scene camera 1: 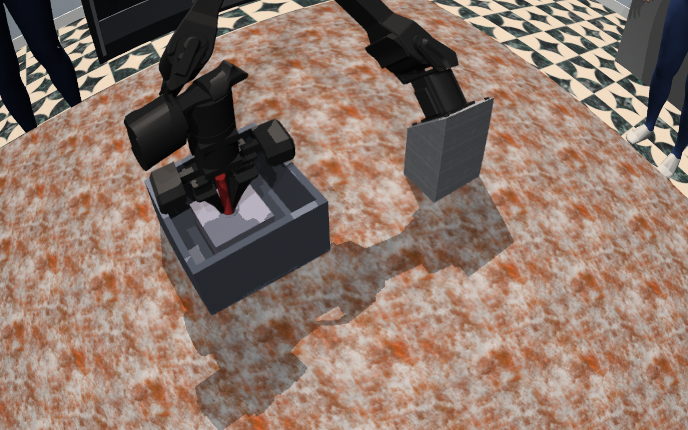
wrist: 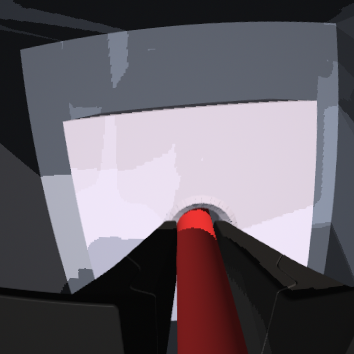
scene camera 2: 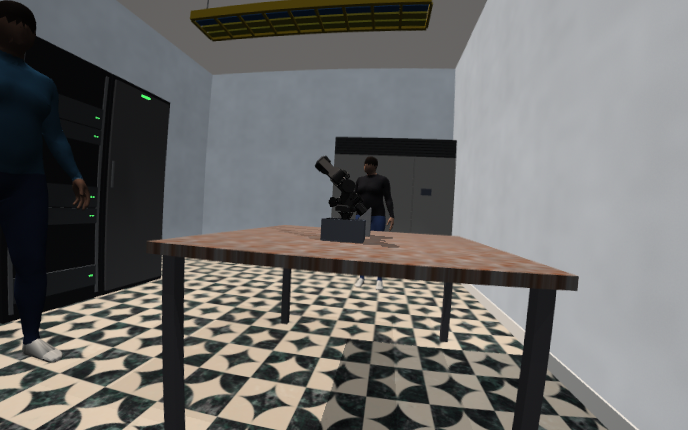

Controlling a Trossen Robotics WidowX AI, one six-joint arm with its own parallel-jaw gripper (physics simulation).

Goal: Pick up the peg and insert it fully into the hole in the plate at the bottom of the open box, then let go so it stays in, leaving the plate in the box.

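Places are measured from the arm's base along level axes (x left, y ahead, z down), in metres.
Pixels of known places: gripper, between the fingertips: (scene camera 1: 227, 208) (wrist: 194, 231); arm's base, origin of its link: (scene camera 1: 449, 112) (scene camera 2: 364, 213).
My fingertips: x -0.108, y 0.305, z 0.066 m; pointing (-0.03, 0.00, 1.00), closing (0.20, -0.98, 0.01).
Note:
Ahead of a thing's pixels: the offset from my fingertips to its top centre. "pt": to the spot under its first point. Level surfaces: height alone.
The red peg @(dx +0.000, dy +0.000, dz -0.062 m) (scene camera 1: 223, 194) (wrist: 201, 285) is between the fingers of my gripper (scene camera 1: 228, 202) (wrist: 194, 231), which is shut on it down inside the open box. The peg is near upright, and its lower end is at the hole in the pale plate @(dx +0.001, dy -0.002, dz +0.000 m) (scene camera 1: 235, 230) (wrist: 240, 145). In the wrist view the hole's rim @(pt dx -0.004, dy -0.013, dz +0.000 m) (wrist: 227, 215) shows behind the peg's tip; how deep the tip sits is hidden. The plate lies on the floor of the dark grey box @(dx +0.001, dy -0.002, dz -0.037 m) (scene camera 1: 268, 263) (scene camera 2: 342, 230).
A second dark arm part (scene camera 1: 438, 91) carries a grey angled panel (scene camera 1: 449, 152) to the right of the box in scene camera 1. The box walls stand close around my gripper. The box stands on the mottled orange and white table @(dz +0.060 m) (scene camera 1: 456, 344) (scene camera 2: 431, 253).

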